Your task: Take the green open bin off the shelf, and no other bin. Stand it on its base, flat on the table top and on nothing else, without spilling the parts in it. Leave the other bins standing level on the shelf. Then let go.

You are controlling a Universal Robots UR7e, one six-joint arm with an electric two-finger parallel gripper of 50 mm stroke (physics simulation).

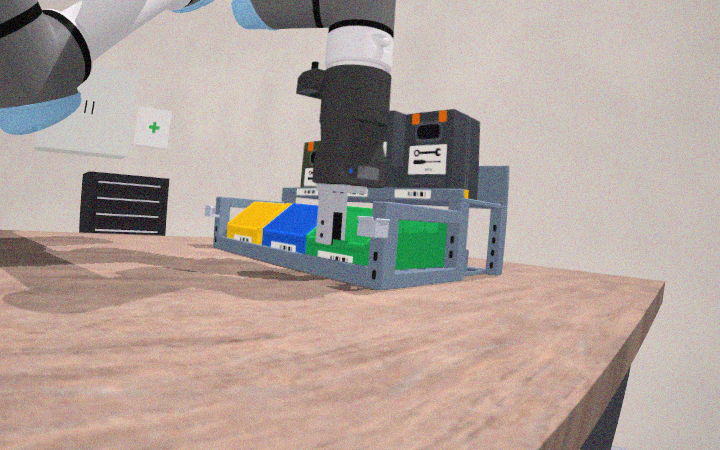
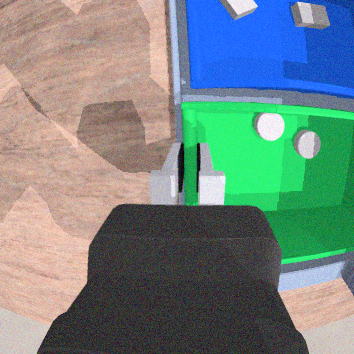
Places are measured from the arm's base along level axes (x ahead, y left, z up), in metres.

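Pixels of known places: gripper, fingertip midpoint: (image 1: 329,243) (image 2: 190,157).
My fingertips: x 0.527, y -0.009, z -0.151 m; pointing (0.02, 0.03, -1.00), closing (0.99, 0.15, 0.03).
Observation:
Ahead of a thing's pixels: the offset from my fingertips to its top centre. "spot": to the spot under its first point. Level surfaces: height alone.
The green open bin @(dx +0.082, dy +0.001, dz +0.044 m) (image 1: 422,245) (image 2: 250,167) sits level in the near end of the grey shelf's @(spot: dx -0.018, dy +0.042, dz -0.028 m) (image 1: 297,262) (image 2: 225,98) low front tier. Two pale round parts @(spot: dx +0.060, dy +0.030, dz -0.018 m) (image 2: 269,126) @(spot: dx +0.099, dy +0.022, dz -0.018 m) (image 2: 307,144) lie on its floor. My gripper (image 1: 332,238) (image 2: 190,157) points down and is shut on the bin's low front wall, one finger outside and one inside. The blue bin @(dx +0.069, dy +0.113, dz +0.044 m) (image 1: 289,222) (image 2: 240,55) stands level beside it with pale blocks in it, and the yellow bin @(dx +0.049, dy +0.224, dz +0.044 m) (image 1: 257,220) stands level beyond the blue one. The yellow bin's inside is hidden.
A dark case @(dx +0.181, dy +0.013, dz +0.185 m) (image 1: 447,159) with orange latches stands on the shelf's raised rear tier, and a second case @(dx +0.145, dy +0.241, dz +0.160 m) (image 1: 308,161) is partly hidden behind my gripper. The wooden table @(dz -0.037 m) (image 1: 318,371) extends in front of the shelf. A pale tab @(spot: dx -0.013, dy -0.093, dz +0.024 m) (image 1: 371,226) sticks out at the near front post.

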